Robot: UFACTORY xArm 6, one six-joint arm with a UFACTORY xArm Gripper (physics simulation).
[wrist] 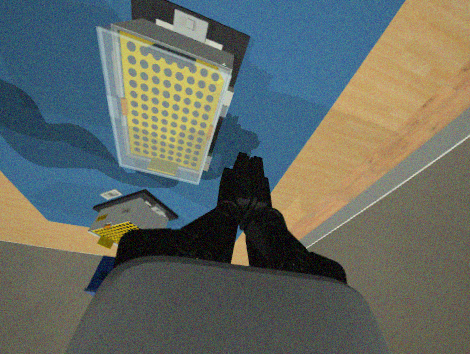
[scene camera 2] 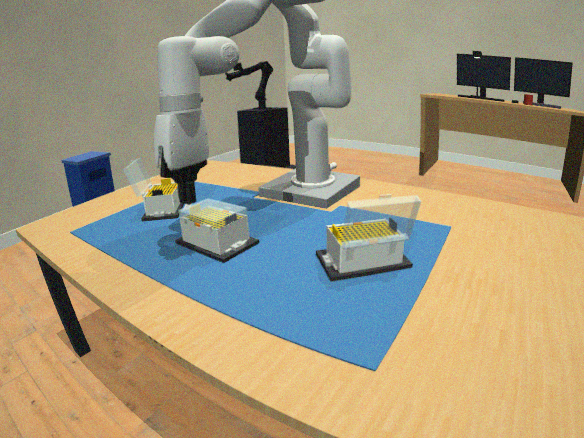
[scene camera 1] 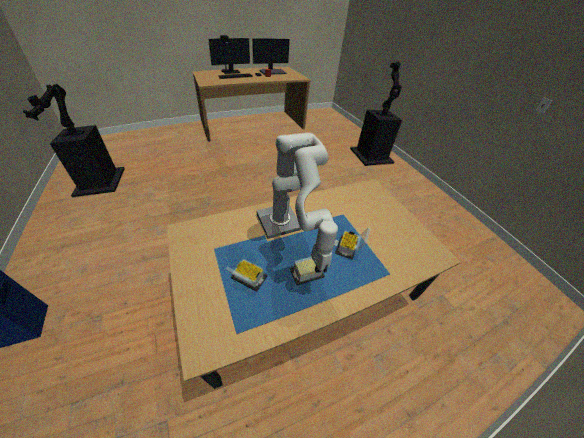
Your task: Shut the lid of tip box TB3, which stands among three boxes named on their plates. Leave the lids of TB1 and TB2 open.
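Where they show: gripper, fingertip midpoint: [wrist: 243, 169] [scene camera 2: 187, 202] [scene camera 1: 318, 270]; arm's base, link origin: [scene camera 2: 312, 181] [scene camera 1: 279, 218].
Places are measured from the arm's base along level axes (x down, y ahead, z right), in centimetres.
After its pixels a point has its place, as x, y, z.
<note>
The middle box [scene camera 1: 306, 270] @[-4.8, 42.9, -3.2] [scene camera 2: 214, 237] @[-1.3, 43.7, -10.6] [wrist: 172, 115] @[-4.8, 40.4, -7.1] has its clear lid lying over its yellow rack; a small gap under it cannot be ruled out. The left box [scene camera 1: 248, 272] [scene camera 2: 161, 205] @[-0.3, 39.0, 19.4] [wrist: 131, 212] @[-1.3, 36.1, 17.4] has its lid open. The right box [scene camera 1: 348, 244] [scene camera 2: 372, 258] @[0.2, 30.8, -37.1] also has its clear lid standing open. No name plate is readable, so I cannot tell which box is TB3. My gripper [scene camera 1: 321, 269] @[-8.6, 46.6, -7.4] [scene camera 2: 188, 199] @[-8.6, 46.6, -7.4] [wrist: 243, 169] @[-8.6, 46.6, -7.4] is shut and empty, close by the middle box. In the wrist view its fingertips are beside the lid's corner; contact cannot be told.
The boxes stand on a blue mat [scene camera 1: 270, 310] @[2.9, 55.6, 17.5] [scene camera 2: 300, 300] @[2.9, 44.8, -32.5] [wrist: 295, 65] @[2.9, 49.9, -13.4] on the wooden table [scene camera 1: 210, 345] @[3.2, 65.5, 45.6] [scene camera 2: 500, 310] @[3.2, 29.7, -61.3]. The arm's base plate [scene camera 1: 265, 226] @[0.0, 5.1, 10.1] [scene camera 2: 320, 197] @[0.7, 9.0, -9.4] is behind the mat. A blue bin [scene camera 1: 20, 315] [scene camera 2: 90, 175] stands on the floor beyond the table.
</note>
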